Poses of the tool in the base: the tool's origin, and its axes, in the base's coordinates. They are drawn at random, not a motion.
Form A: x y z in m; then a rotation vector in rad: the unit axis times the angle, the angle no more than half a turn.
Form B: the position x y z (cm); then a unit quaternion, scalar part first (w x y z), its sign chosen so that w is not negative. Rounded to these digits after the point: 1 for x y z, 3 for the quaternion.
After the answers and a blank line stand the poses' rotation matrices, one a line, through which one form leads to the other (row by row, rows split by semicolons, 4 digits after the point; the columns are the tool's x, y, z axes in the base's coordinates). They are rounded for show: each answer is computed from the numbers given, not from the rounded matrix.
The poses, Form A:
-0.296, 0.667, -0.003, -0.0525, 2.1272, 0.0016
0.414, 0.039, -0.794, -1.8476, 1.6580, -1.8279
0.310, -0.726, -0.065, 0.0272, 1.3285, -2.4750
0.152, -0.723, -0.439, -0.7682, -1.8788, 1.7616
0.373, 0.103, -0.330, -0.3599, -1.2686, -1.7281
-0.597, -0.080, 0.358, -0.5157, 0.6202, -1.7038
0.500, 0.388, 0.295, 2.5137, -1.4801, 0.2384
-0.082, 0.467, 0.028, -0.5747, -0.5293, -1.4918
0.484, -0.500, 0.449, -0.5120, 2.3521, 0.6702
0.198, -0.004, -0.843, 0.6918, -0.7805, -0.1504
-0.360, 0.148, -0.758, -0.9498, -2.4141, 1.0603
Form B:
-29.6, 66.7, -0.3, 0.485, -0.022, 0.874, 0.001
41.4, 3.9, -79.4, 0.029, -0.599, 0.538, -0.593
31.0, -72.6, -6.5, 0.165, 0.010, 0.466, -0.869
15.2, -72.3, -43.9, 0.225, -0.278, -0.681, 0.639
37.3, 10.3, -33.0, 0.465, -0.147, -0.517, -0.704
-59.7, -8.0, 35.8, 0.588, -0.221, 0.266, -0.731
50.0, 38.8, 29.5, 0.107, 0.854, -0.503, 0.081
-8.2, 46.7, 2.8, 0.666, -0.255, -0.234, -0.661
48.4, -50.0, 44.9, 0.316, -0.194, 0.893, 0.254
19.8, -0.4, -84.3, 0.864, 0.330, -0.372, -0.072
-36.0, 14.8, -75.8, 0.169, -0.334, -0.849, 0.373

-0.5278 -0.0383 0.8485; -0.0371 0.9991 0.0221; -0.8486 -0.0198 -0.5287
-0.2805 -0.6093 0.7417; -0.6789 -0.4203 -0.6020; 0.6785 -0.6724 -0.2957
-0.9451 0.2964 0.1377; -0.2786 -0.5102 -0.8137; -0.1709 -0.8074 0.5648
-0.7436 0.0919 -0.6623; 0.6668 0.0292 -0.7446; -0.0491 -0.9953 -0.0830
-0.5241 0.8062 -0.2744; -0.5034 -0.0334 0.8634; 0.6870 0.5907 0.4233
-0.2112 0.7417 0.6366; -0.9774 -0.1674 -0.1291; 0.0108 -0.6495 0.7603
0.4813 -0.8760 0.0305; -0.8413 -0.4714 -0.2645; 0.2461 0.1016 -0.9639
0.0166 0.9996 0.0242; -0.7608 -0.0030 0.6490; 0.6488 -0.0292 0.7604
-0.7248 -0.5080 0.4654; -0.1865 0.7949 0.5774; -0.6632 0.3317 -0.6709
0.7123 -0.1218 -0.6913; -0.3700 0.7717 -0.5172; 0.5965 0.6242 0.5046
-0.7199 0.4414 -0.5356; 0.6931 0.4987 -0.5205; 0.0374 -0.7460 -0.6649

